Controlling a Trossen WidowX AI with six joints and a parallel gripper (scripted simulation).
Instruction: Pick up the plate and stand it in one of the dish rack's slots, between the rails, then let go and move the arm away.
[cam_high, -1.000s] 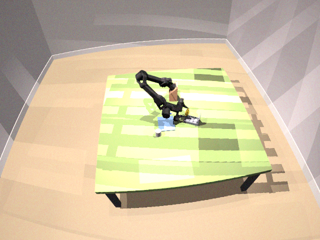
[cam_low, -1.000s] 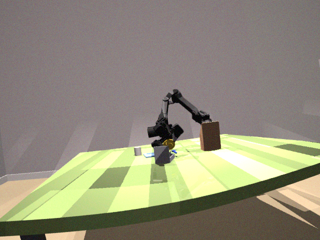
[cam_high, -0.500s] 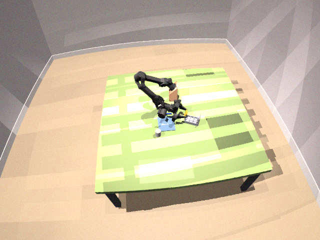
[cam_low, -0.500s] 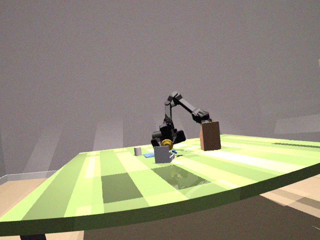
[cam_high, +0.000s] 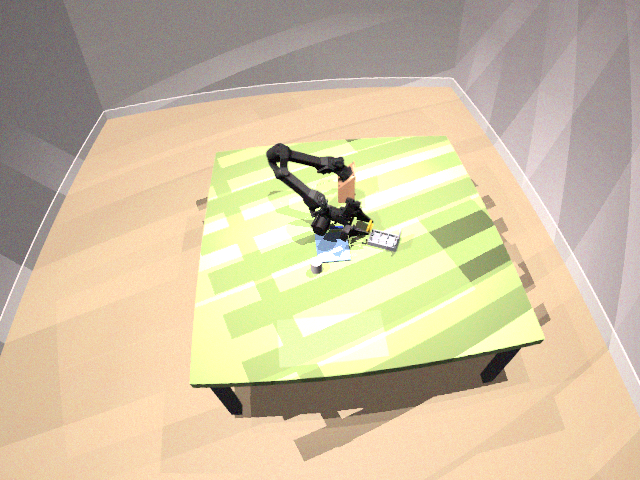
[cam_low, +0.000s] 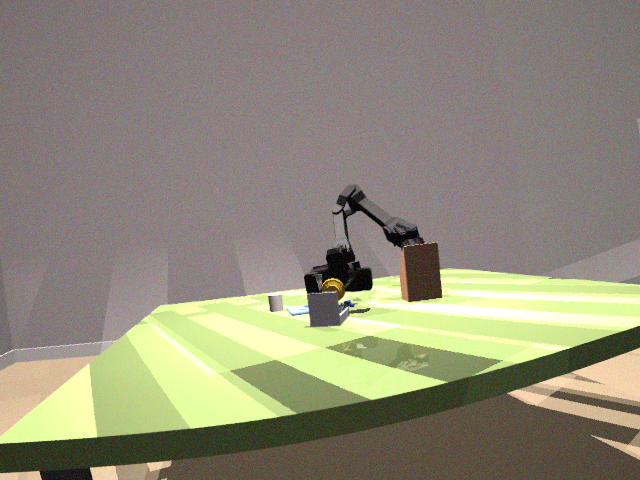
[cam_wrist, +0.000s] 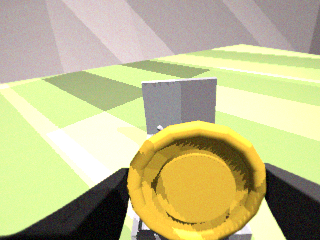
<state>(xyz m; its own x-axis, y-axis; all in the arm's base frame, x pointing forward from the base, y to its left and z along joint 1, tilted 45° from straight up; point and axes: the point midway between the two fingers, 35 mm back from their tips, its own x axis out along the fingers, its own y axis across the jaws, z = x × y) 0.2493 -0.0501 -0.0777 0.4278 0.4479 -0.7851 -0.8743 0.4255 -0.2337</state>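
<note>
Right now the dish rack is 30 mm ahead of my gripper tip, 50 mm to the left of it and 40 mm below it. The rest, counted from my gripper tip: yellow plate (10 mm to the right); blue spoon (80 mm behind, 150 mm to the right, 60 mm below); light blue mat (20 mm ahead, 160 mm to the right, 60 mm below).
</note>
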